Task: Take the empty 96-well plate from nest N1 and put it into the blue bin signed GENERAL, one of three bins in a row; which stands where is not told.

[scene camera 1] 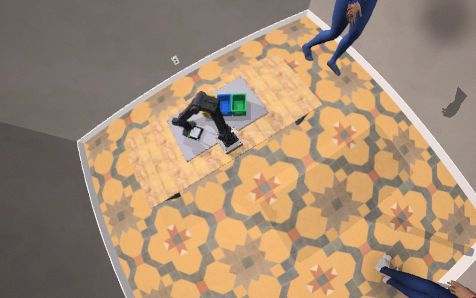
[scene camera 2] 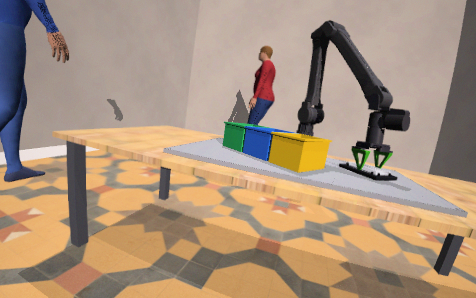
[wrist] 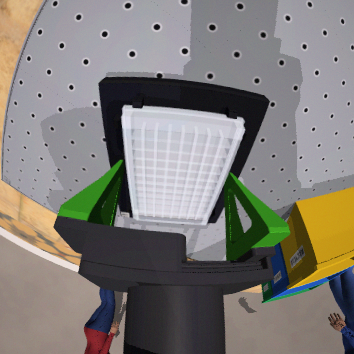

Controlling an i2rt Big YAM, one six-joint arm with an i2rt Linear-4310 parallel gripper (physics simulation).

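Places are measured from the arm's base along level axes (x ahead, y left, z up), in centimetres.
Where they show: gripper, between the fingertips: (scene camera 1: 192, 131) (scene camera 2: 368, 170) (wrist: 176, 170); arm's base, origin of its link: (scene camera 1: 230, 139).
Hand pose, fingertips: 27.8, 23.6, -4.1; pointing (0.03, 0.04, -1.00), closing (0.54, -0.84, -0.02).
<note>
Things, the pixels of their top centre, and the offset from my fingertips, as dx, dy, dz. "pt": a spot on its surface instead. Level surfaces: height alone.
- clear-white 96-well plate, centre of its top: (wrist: 174, 185) (scene camera 2: 368, 166) (scene camera 1: 192, 131) -0.4, -0.3, +1.4
- black nest, centre of its top: (wrist: 175, 181) (scene camera 2: 367, 167) (scene camera 1: 192, 131) -0.4, -0.3, +0.9
- green bin, a spot on its surface: (scene camera 2: 234, 136) pt +1.7, -51.2, +3.8
- grey perforated board, height of its surface: dz -1.3
The clear-white 96-well plate (wrist: 177, 165) (scene camera 1: 195, 133) lies flat in the black nest (wrist: 185, 89) (scene camera 2: 388, 176). My gripper (wrist: 176, 170) (scene camera 2: 371, 167) is open, its green fingers standing at the two long sides of the plate, low over the nest, with nothing held. The plate is mostly hidden behind the fingers in scene camera 2. The blue bin (scene camera 1: 224, 104) (scene camera 2: 257, 143) (wrist: 278, 272) stands in the middle of the row, between the green bin and the yellow bin. Its sign is too small to read.
The yellow bin (scene camera 2: 300, 152) (wrist: 325, 235) stands nearest the nest, partly hidden by the arm in scene camera 1. The green bin (scene camera 1: 239, 104) (scene camera 2: 234, 136) is at the far end. The grey perforated board (scene camera 1: 188, 153) (wrist: 150, 42) lies under all of them. People stand beyond the table.
</note>
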